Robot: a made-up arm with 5 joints.
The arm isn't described. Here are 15 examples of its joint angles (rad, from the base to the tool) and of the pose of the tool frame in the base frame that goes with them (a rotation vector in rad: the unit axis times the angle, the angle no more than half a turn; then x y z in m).
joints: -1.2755 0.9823 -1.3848 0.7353 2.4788
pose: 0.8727 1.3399 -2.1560 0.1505 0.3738 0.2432
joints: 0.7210 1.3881 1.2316 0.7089 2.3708
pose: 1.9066 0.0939 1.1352 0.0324 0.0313 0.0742
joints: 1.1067 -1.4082 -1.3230 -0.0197 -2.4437
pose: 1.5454 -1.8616 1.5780 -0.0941 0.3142 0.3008
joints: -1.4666 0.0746 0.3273 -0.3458 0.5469
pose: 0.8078 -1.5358 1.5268 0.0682 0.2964 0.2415
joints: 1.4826 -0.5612 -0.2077 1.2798 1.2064
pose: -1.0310 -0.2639 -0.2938 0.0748 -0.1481 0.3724
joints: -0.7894 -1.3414 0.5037 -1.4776 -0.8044
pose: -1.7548 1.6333 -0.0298 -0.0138 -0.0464 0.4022
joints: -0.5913 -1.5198 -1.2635 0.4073 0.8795
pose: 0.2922 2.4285 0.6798 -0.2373 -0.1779 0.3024
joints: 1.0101 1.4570 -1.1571 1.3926 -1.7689
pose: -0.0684 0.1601 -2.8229 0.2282 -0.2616 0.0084
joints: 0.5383 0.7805 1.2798 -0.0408 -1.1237
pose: -0.1582 0.4822 -1.6788 0.1009 -0.0165 0.0195
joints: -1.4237 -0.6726 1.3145 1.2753 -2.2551
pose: -0.3425 -0.1033 -0.8710 0.0453 0.0550 0.1294
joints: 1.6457 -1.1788 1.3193 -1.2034 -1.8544
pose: -0.3781 2.9219 0.7489 0.0552 -0.0876 0.3011
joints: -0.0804 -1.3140 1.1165 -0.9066 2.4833
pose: -2.7013 -1.1221 0.6614 0.1172 0.0177 0.3365
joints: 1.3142 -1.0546 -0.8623 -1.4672 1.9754
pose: 1.3449 -0.0669 0.5187 0.0023 0.2279 0.3831
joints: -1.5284 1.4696 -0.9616 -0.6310 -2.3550
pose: 1.6031 0.6688 -0.6507 0.0541 0.3969 0.0685
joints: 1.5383 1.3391 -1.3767 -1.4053 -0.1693
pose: -1.8742 -2.4141 -0.1506 0.0728 -0.3427 0.2424
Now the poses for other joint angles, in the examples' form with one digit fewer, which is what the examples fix.
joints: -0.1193 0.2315 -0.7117 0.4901 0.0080
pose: 0.125 -1.556 0.062 0.355 0.049 0.367
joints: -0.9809 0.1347 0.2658 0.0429 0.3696
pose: 0.390 -1.138 1.153 0.205 0.254 0.208
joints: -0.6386 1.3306 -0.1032 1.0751 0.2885
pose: -0.150 0.740 0.838 0.188 0.118 -0.055
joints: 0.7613 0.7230 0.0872 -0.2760 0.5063
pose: -0.595 -0.853 -0.276 0.299 -0.221 0.091
